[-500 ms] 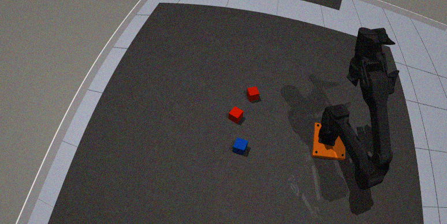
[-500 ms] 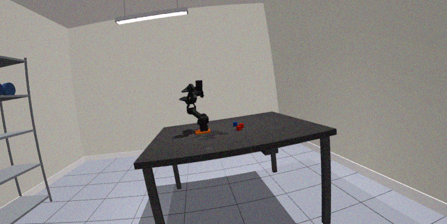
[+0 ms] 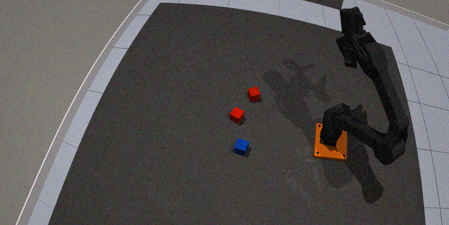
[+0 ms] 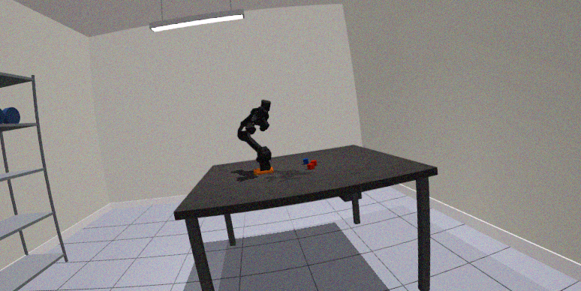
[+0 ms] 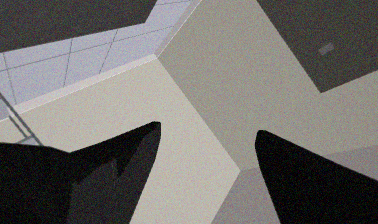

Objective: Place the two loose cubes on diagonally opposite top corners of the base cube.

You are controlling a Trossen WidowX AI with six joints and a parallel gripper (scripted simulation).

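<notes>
Right now the blue cube is 310 mm ahead of my gripper tip, 330 mm to the left of it and 320 mm below it. Also, from my gripper tip: red cube 330 mm ahead, 130 mm to the left, 320 mm below.
</notes>
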